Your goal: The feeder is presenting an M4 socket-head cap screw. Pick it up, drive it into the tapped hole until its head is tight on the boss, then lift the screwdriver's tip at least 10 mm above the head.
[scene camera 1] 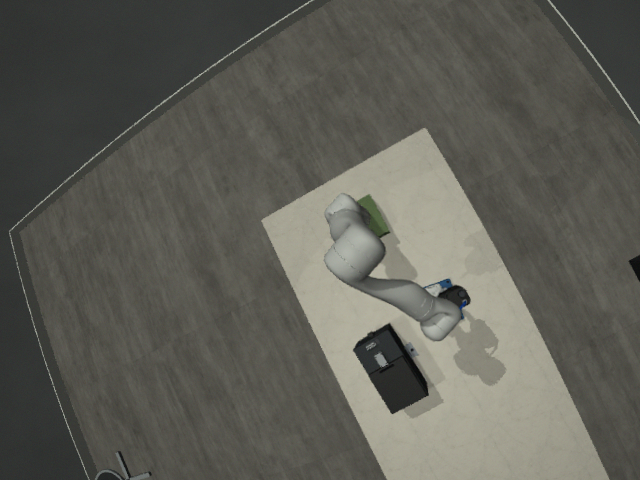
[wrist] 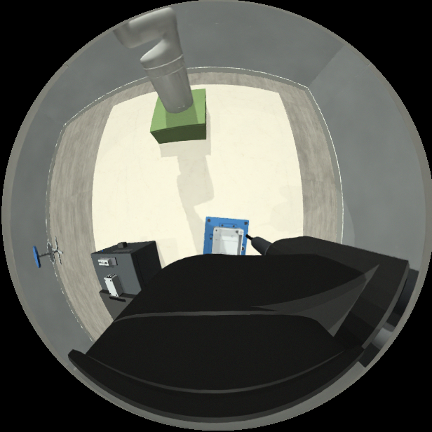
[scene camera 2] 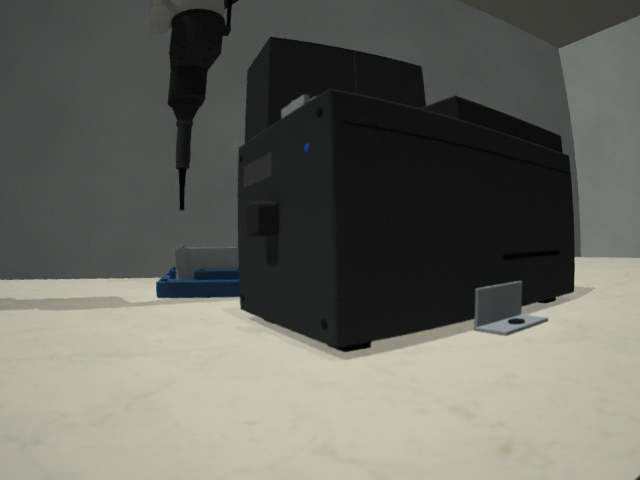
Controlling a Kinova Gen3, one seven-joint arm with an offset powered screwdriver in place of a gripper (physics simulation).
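Note:
My screwdriver (scene camera 2: 181, 209) (wrist: 248, 236) points straight down with its dark bit in free air, above the level of the white housing's top in the second scene view. No screw shows at its tip. In the first scene view its black body (scene camera 1: 454, 295) hides the tip. The white open housing (scene camera 2: 206, 257) (wrist: 230, 231) (scene camera 1: 433, 290) sits in a blue fixture (scene camera 2: 199, 288) (wrist: 212, 221) (scene camera 1: 446, 283). The tip appears near a housing corner in the wrist view. A screw in the tapped hole is too small to tell. The black feeder (scene camera 2: 439, 217) (wrist: 125, 270) (scene camera 1: 398, 379) has a small outlet block (scene camera 2: 262, 218) (wrist: 122, 245); no screw is discernible there.
A small grey angle bracket (scene camera 2: 498, 304) (scene camera 1: 412, 350) stands beside the feeder. The arm (scene camera 1: 395, 291) (wrist: 170, 82) reaches over the table from near a green block (scene camera 1: 376, 219) (wrist: 197, 112). The tall feeder stands close to the fixture.

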